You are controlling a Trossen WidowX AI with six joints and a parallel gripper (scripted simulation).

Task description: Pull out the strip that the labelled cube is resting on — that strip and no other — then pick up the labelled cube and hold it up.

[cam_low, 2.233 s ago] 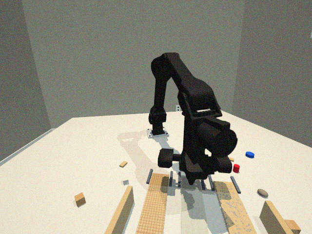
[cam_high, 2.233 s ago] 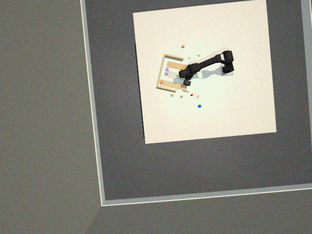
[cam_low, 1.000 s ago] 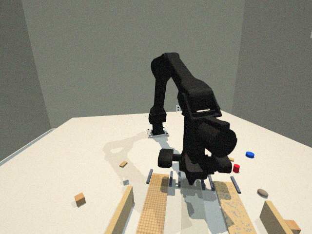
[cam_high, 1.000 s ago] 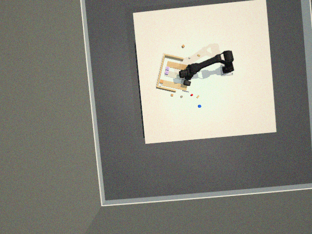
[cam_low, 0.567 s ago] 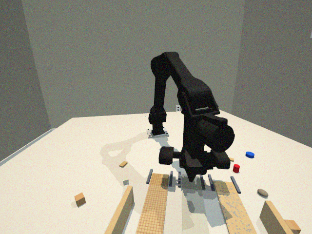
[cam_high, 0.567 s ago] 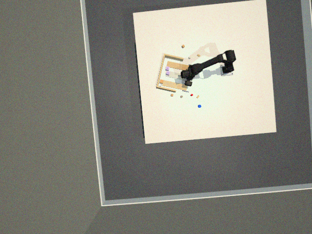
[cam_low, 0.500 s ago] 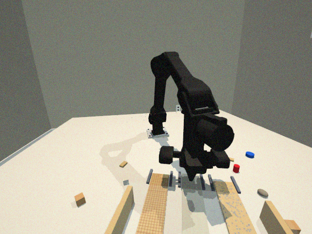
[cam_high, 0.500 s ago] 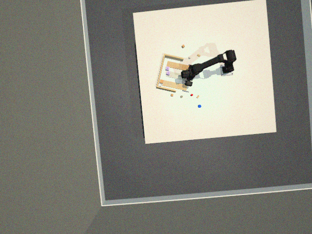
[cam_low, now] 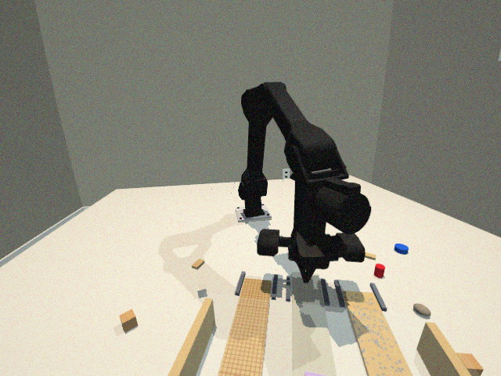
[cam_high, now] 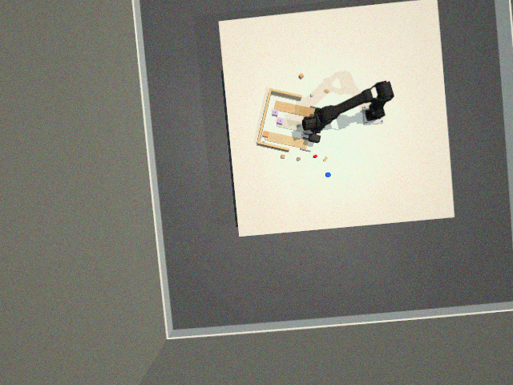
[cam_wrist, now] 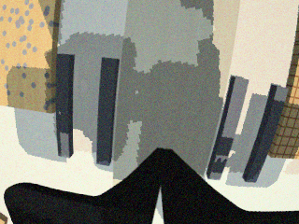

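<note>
The nearly see-through strip is 90 mm ahead of my gripper tip and 40 mm to the right of it. From my gripper tip the other things lie so: grey pebble: 120 mm ahead, 160 mm to the left; red cylinder: 20 mm ahead, 160 mm to the left, 10 mm above; blue disc: 40 mm behind, 280 mm to the left.
</note>
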